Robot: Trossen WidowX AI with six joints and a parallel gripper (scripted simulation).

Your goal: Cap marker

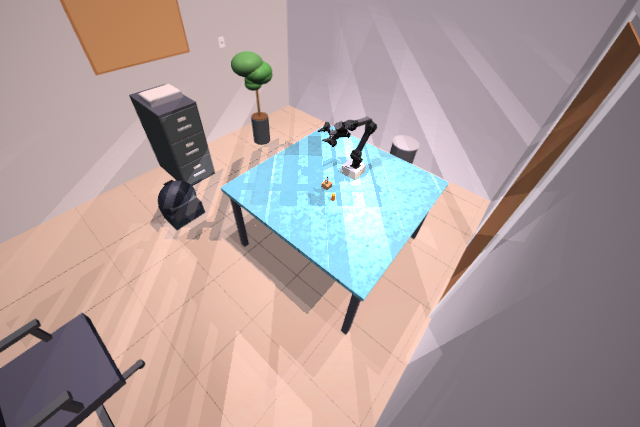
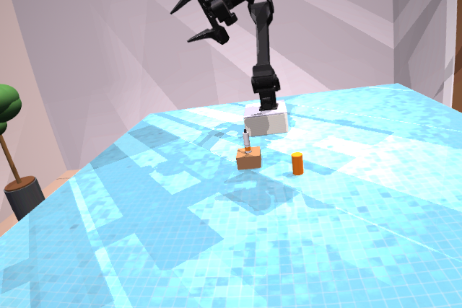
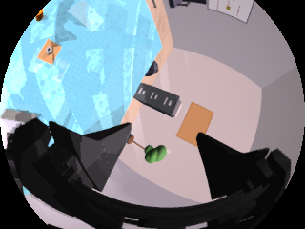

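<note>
My gripper tip is 9 cm short of the orange cap, 27 cm to the right of it and 36 cm above it. Also, from my gripper tip: orange-brown holder block: 2 cm ahead, 14 cm to the left, 37 cm below.
</note>
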